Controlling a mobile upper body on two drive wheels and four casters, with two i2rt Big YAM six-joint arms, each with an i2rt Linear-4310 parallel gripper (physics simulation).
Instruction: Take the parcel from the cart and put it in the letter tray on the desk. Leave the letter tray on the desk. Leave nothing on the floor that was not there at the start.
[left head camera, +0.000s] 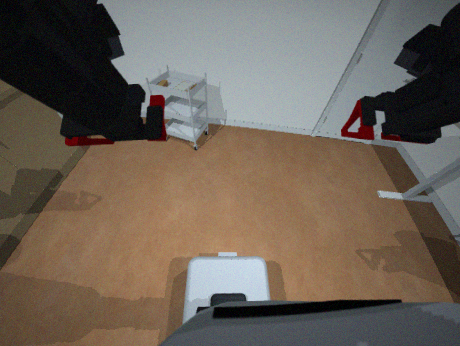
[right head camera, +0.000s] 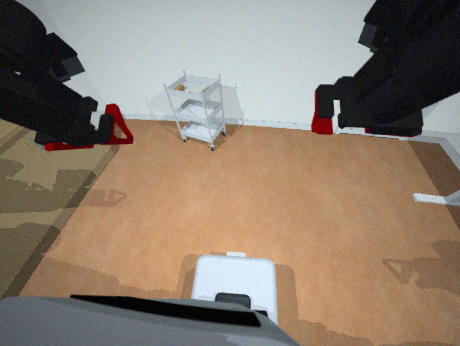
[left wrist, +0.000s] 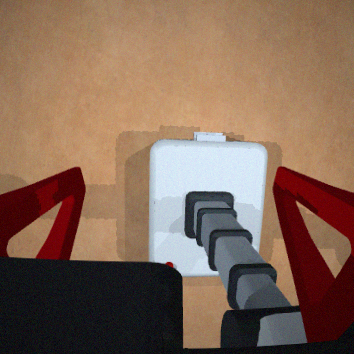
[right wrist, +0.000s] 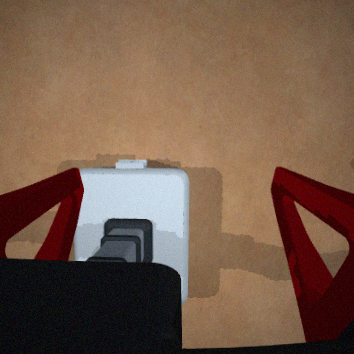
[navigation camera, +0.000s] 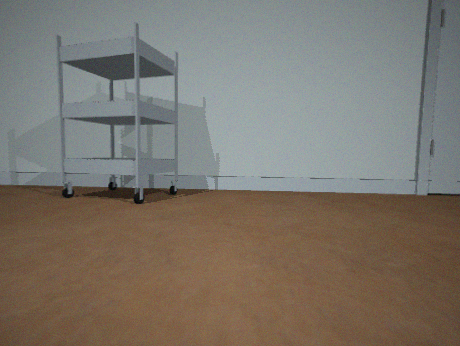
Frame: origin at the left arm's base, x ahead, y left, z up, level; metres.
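Seen in the pictures: left gripper, between the fingertips: (left head camera: 139, 138) (right head camera: 112, 142) (left wrist: 178, 177); right gripper, between the fingertips: (left head camera: 362, 134) (right head camera: 339, 128) (right wrist: 176, 177).
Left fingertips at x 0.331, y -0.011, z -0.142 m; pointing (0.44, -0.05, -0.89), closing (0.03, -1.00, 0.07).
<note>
Offsets run from my left fingertips to a thing's middle.
A white three-tier cart (left head camera: 197, 94) (right head camera: 211, 93) (navigation camera: 97, 49) stands by the wall ahead, left of the middle. In its top tray lie two small tan-orange things, one {dx +1.410, dy +0.430, dz -0.580 m} (left head camera: 162, 83) (right head camera: 179, 88) at the left and one {dx +1.420, dy +0.225, dz -0.598 m} (left head camera: 192, 86) (right head camera: 205, 90) at the right; they are too small to tell which is the parcel. The desk top and letter tray do not show. My left gripper (left head camera: 116, 141) (right head camera: 101, 144) (left wrist: 178, 177) is open and empty, far in front of the cart. My right gripper (left head camera: 378, 137) (right head camera: 349, 131) (right wrist: 176, 177) is open and empty, farther right.
A white foot (left head camera: 392, 195) (right head camera: 430, 198) with an upright stands at the right, like a desk leg. A large tan surface (left head camera: 35, 145) (right head camera: 45, 200) borders the floor at the left. A door frame (left head camera: 345, 80) (navigation camera: 423, 110) is in the wall. My white base (left head camera: 227, 277) (right head camera: 235, 275) is below.
</note>
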